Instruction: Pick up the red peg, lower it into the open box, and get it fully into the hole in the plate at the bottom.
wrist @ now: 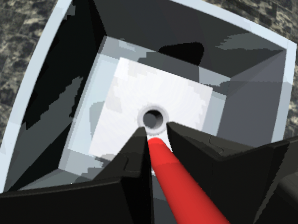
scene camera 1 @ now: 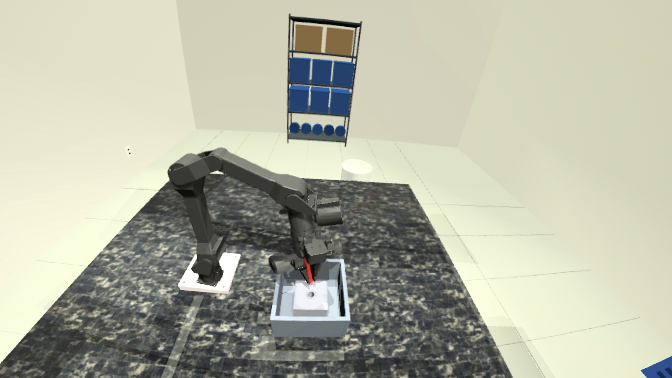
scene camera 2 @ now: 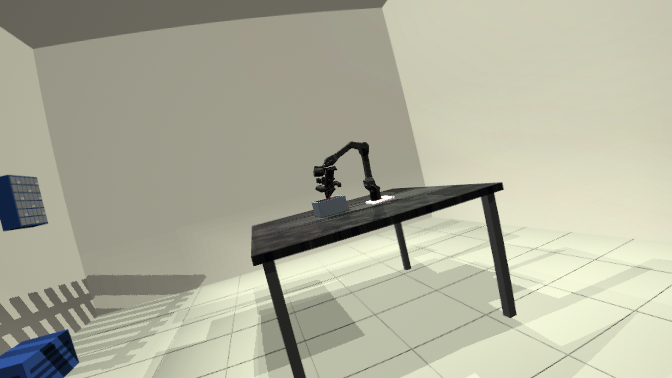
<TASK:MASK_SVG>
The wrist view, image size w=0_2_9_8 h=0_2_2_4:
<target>my gripper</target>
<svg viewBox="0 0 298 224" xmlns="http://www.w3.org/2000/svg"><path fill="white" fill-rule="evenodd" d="M145 127L138 127L133 135L130 136L130 139L126 141L124 147L120 149L120 152L117 153L116 157L113 157L110 163L88 183L81 181L81 183L71 185L64 184L48 186L48 188L13 190L13 192L8 190L8 192L0 193L0 224L156 224L154 222L152 161L150 161L148 135L146 135ZM166 123L166 131L168 131L168 139L174 156L181 161L181 164L184 165L189 175L194 177L200 188L205 190L210 200L216 204L223 216L226 217L226 220L230 221L230 224L298 224L298 136L263 144L261 147L249 147L249 145L235 143L235 141L218 139L216 136L186 127L186 125L176 123L176 121L168 121Z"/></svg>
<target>box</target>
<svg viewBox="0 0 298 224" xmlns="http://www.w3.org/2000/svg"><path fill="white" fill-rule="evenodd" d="M152 173L154 222L177 224L156 173ZM146 113L145 127L149 129L156 127L156 116ZM0 193L8 190L13 192L71 185L81 181L88 183L110 163L110 160L90 155L88 151L120 57L213 88L201 132L249 147L261 147L263 144L282 140L293 88L297 44L275 34L269 28L259 26L251 20L231 14L202 0L59 0L51 18L45 24L35 53L24 73L23 83L17 92L5 128L7 131L1 141Z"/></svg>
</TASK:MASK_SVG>
